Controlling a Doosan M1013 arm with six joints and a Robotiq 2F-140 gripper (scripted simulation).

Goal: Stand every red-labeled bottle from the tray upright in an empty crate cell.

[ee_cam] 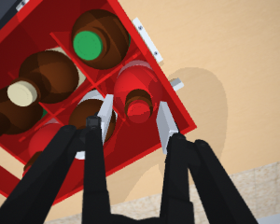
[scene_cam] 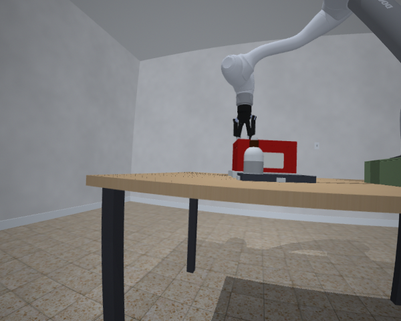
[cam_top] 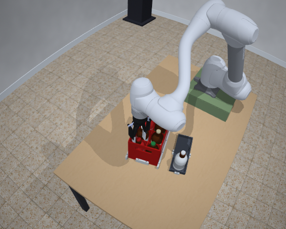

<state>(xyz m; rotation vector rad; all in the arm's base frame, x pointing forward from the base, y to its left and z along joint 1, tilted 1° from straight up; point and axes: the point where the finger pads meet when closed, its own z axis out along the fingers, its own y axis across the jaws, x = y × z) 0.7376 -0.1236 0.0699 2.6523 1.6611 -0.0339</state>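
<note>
Now: hand 100 mm past the red crate, 20 mm to the right of it and 90 mm above it. Round my hand: grey-labeled bottle 70 mm behind, 250 mm to the left, 90 mm below.
</note>
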